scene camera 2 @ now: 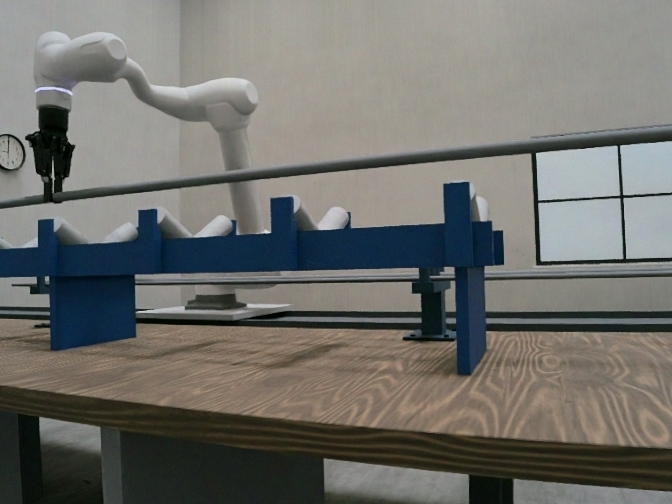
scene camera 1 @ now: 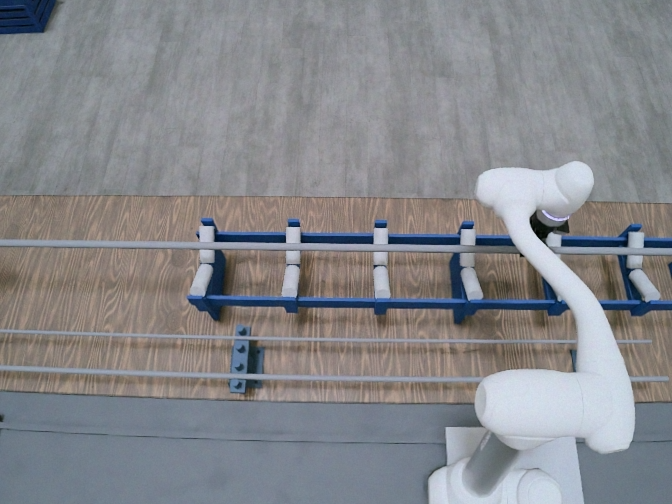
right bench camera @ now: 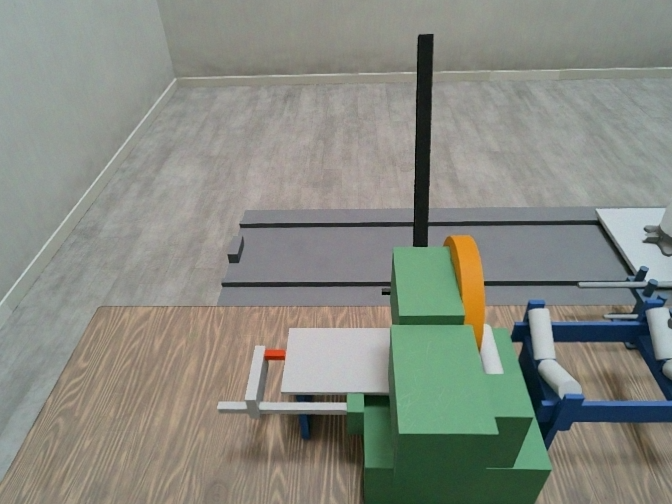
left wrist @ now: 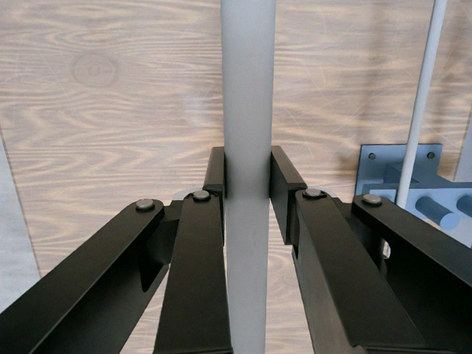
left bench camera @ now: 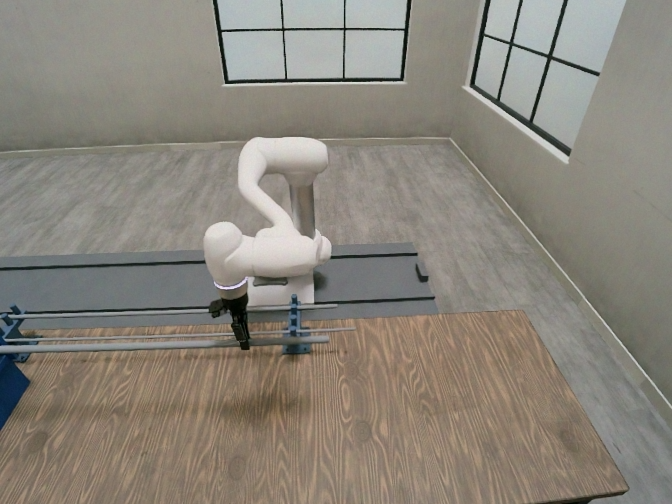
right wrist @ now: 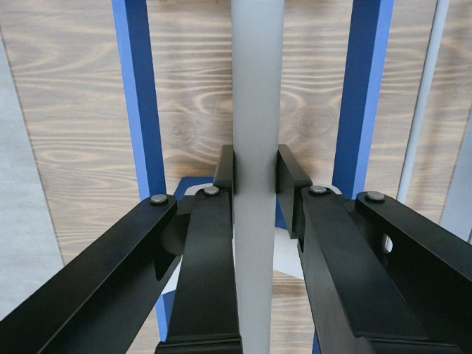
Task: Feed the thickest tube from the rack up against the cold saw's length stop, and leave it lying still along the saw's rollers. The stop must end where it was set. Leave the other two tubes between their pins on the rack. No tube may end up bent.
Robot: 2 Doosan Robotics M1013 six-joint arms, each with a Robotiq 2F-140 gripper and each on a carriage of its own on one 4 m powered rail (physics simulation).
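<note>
The thickest tube point(scene camera 1: 325, 246) point(scene camera 2: 379, 161) point(left bench camera: 135, 346) point(left wrist: 247, 100) point(right wrist: 257, 100) hangs level above the blue roller stand point(scene camera 1: 336, 302) point(scene camera 2: 217, 257), apart from its rollers. My left gripper point(left bench camera: 244, 343) point(left wrist: 246, 167) is shut on it near its far end. My right gripper point(scene camera 2: 53, 196) point(right wrist: 254, 164) is shut on it over the roller stand; the arm partly hides this gripper in scene camera 1. The thinnest tube point(scene camera 1: 407, 340) and the middle tube point(scene camera 1: 379, 378) lie between pins on the rack point(scene camera 1: 238, 355). The length stop point(right bench camera: 255, 379), with a red tip point(right bench camera: 275, 354), stands beyond the saw's plate.
The green cold saw point(right bench camera: 434, 379) with its orange guard point(right bench camera: 469, 282) stands at the end of the roller stand. A pale plate point(right bench camera: 336, 360) lies between saw and stop. The rack's other post point(left bench camera: 294, 320) stands behind the thickest tube. A blue crate point(scene camera 1: 21, 16) stands on the floor.
</note>
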